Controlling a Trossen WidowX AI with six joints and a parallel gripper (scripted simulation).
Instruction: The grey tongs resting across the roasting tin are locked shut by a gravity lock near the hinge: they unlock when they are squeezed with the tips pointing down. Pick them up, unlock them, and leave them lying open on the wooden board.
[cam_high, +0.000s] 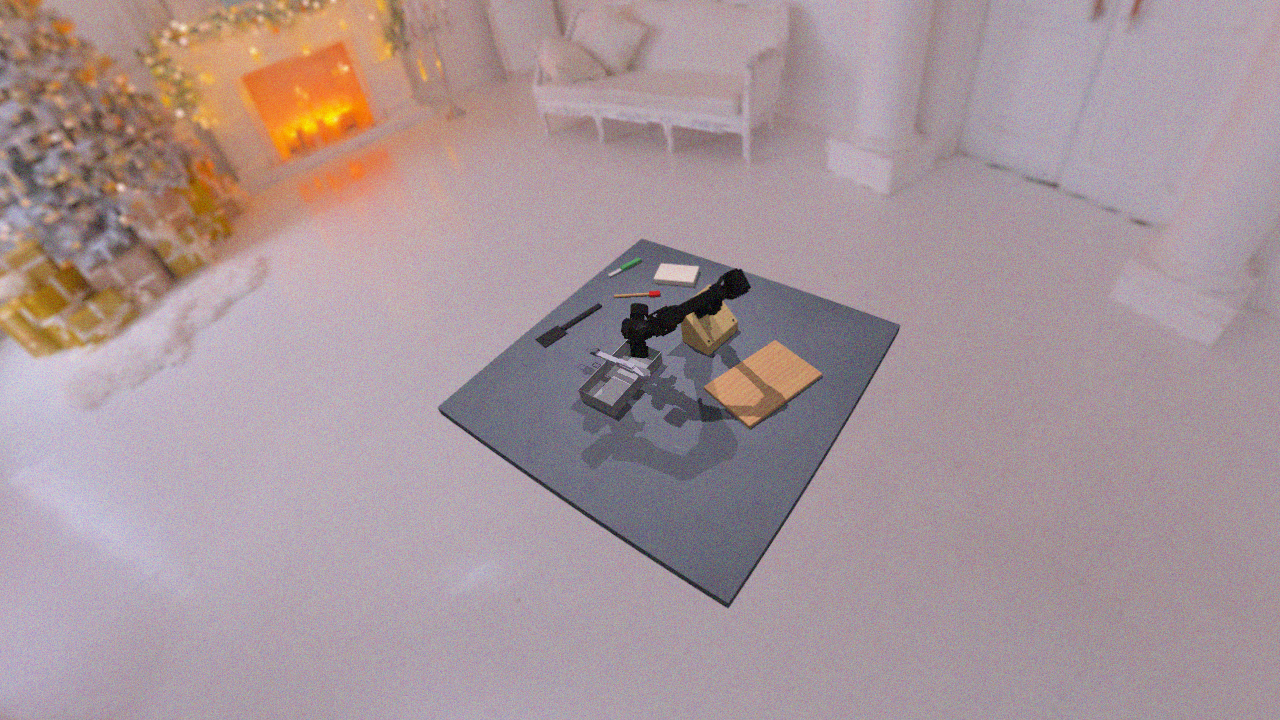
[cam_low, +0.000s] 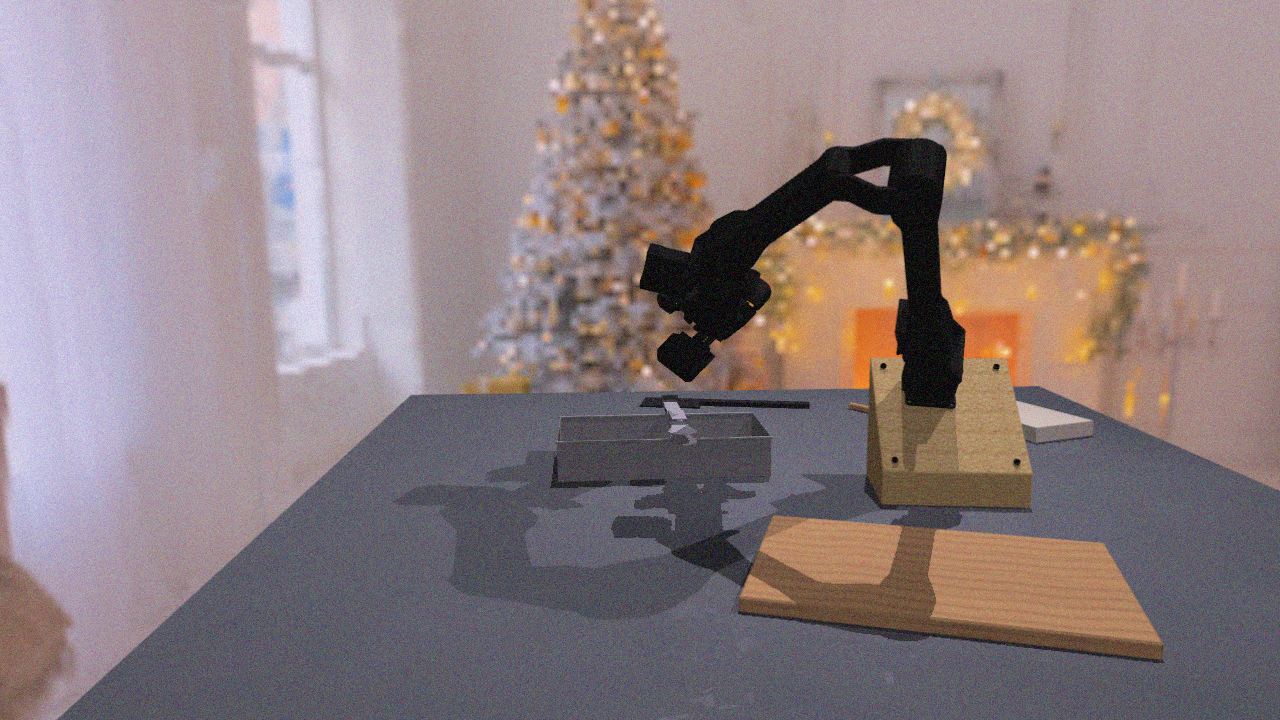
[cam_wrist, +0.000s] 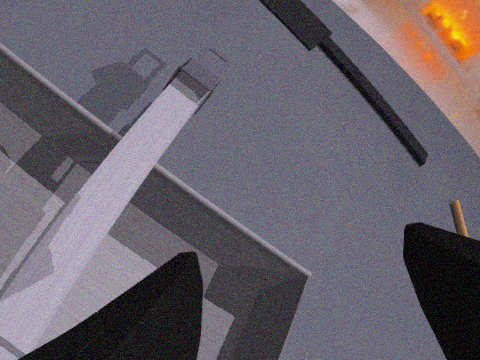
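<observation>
My gripper tip is 7 cm short of the grey roasting tin, 2 cm to the right of it and 14 cm above it. Also, from my gripper tip: white pad (51 cm behind, 27 cm to the right, 16 cm below); black flat tool (2 cm ahead, 39 cm to the right, 17 cm below); wooden board (26 cm behind, 42 cm to the left, 16 cm below).
</observation>
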